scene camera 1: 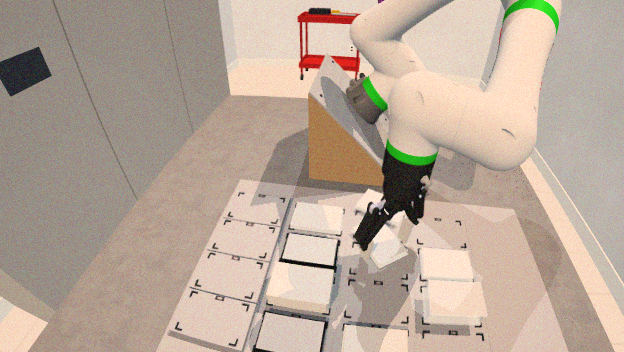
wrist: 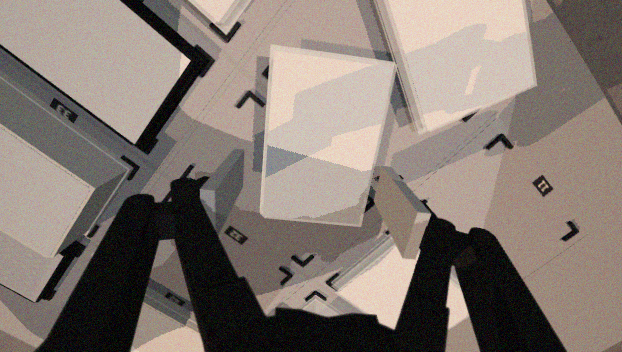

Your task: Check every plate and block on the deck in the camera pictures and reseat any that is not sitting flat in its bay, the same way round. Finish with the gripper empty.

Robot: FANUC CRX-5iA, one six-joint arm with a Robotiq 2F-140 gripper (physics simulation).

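Frame: origin at the arm's base, x left, y back, z up, level; centimetres.
Where they show: gripper, fingertip midpoint: (scene camera 1: pixel 383 247) (wrist: pixel 311 176); arm's base at its link origin: (scene camera 1: pixel 360 105).
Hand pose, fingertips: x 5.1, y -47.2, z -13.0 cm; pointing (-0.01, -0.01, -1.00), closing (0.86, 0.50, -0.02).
Note:
Each offset is from my fingertips to the centre of the thing. Level surfaces: height alone.
A pale plate {dx -0.9, dy +2.3, dz -0.3 cm} (scene camera 1: pixel 389 251) (wrist: pixel 325 125) lies turned askew to the black bay corner marks. A second pale plate {dx +0.7, dy +14.1, dz -0.3 cm} (scene camera 1: pixel 369 199) (wrist: pixel 465 60) is also askew, close beside its far corner and partly hidden by the gripper in the scene view. My gripper (scene camera 1: pixel 389 231) (wrist: pixel 311 176) is open, its fingers on either side of the nearer end of the first plate in the wrist view, with gaps visible. Finger height over the deck {dz -1.2 cm} (scene camera 1: pixel 515 300) cannot be told. A thick block {dx -18.3, dy -12.3, dz +0.9 cm} (scene camera 1: pixel 302 282) (wrist: pixel 40 185) and a black-edged plate {dx -17.4, dy -1.6, dz -0.5 cm} (scene camera 1: pixel 311 249) (wrist: pixel 100 60) are square to their bays.
A white plate {dx -16.6, dy +9.1, dz -0.5 cm} (scene camera 1: pixel 317 217) stands in the same column, with another black-edged plate {dx -19.2, dy -22.9, dz -0.5 cm} (scene camera 1: pixel 291 332) at the front. A plate {dx +15.3, dy -4.3, dz -0.5 cm} (scene camera 1: pixel 446 263) and a thicker block {dx +14.4, dy -15.0, dz +0.9 cm} (scene camera 1: pixel 455 302) are at the right. A wedge-shaped stand (scene camera 1: pixel 337 145) is behind the deck; a red cart (scene camera 1: pixel 327 63) is farther back.

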